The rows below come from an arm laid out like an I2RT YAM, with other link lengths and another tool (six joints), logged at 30 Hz.
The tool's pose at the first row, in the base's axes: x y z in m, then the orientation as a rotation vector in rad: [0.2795, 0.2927, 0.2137, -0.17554, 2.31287, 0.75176]
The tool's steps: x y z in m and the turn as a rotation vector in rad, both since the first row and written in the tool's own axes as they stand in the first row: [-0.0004, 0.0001, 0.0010, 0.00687, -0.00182, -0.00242]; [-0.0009, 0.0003, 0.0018, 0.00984, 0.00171, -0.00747]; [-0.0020, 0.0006, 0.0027, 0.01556, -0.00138, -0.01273]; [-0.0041, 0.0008, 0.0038, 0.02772, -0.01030, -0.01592]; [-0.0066, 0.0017, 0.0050, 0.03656, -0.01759, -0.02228]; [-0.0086, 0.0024, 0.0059, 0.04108, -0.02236, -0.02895]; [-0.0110, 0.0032, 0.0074, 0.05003, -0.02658, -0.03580]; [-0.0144, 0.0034, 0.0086, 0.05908, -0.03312, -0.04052]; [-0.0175, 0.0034, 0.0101, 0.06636, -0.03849, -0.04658]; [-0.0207, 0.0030, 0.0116, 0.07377, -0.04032, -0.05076]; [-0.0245, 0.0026, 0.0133, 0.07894, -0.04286, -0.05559]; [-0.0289, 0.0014, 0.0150, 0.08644, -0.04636, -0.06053]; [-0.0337, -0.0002, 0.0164, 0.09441, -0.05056, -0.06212]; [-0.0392, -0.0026, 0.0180, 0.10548, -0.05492, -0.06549]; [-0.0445, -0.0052, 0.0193, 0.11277, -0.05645, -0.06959]
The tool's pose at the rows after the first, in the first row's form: [0.2803, 0.2933, 0.2134, -0.17446, 2.31286, 0.74239]; [0.2811, 0.2939, 0.2134, -0.18036, 2.31591, 0.73665]; [0.2824, 0.2946, 0.2137, -0.18251, 2.31356, 0.72711]; [0.2845, 0.2952, 0.2145, -0.17699, 2.30830, 0.71072]; [0.2868, 0.2964, 0.2158, -0.17725, 2.30262, 0.69676]; [0.2886, 0.2973, 0.2169, -0.18083, 2.29783, 0.68788]; [0.2910, 0.2986, 0.2180, -0.18284, 2.29487, 0.67380]; [0.2942, 0.2992, 0.2196, -0.18143, 2.29026, 0.66055]; [0.2974, 0.2998, 0.2207, -0.18281, 2.28581, 0.64879]; [0.3008, 0.3001, 0.2217, -0.18345, 2.28521, 0.63801]; [0.3048, 0.3004, 0.2230, -0.18554, 2.28306, 0.62949]; [0.3094, 0.3000, 0.2243, -0.18630, 2.28064, 0.61817]; [0.3144, 0.2991, 0.2258, -0.18281, 2.27856, 0.60793]; [0.3202, 0.2976, 0.2273, -0.17987, 2.27670, 0.59322]; [0.3258, 0.2958, 0.2288, -0.18058, 2.27619, 0.58269]
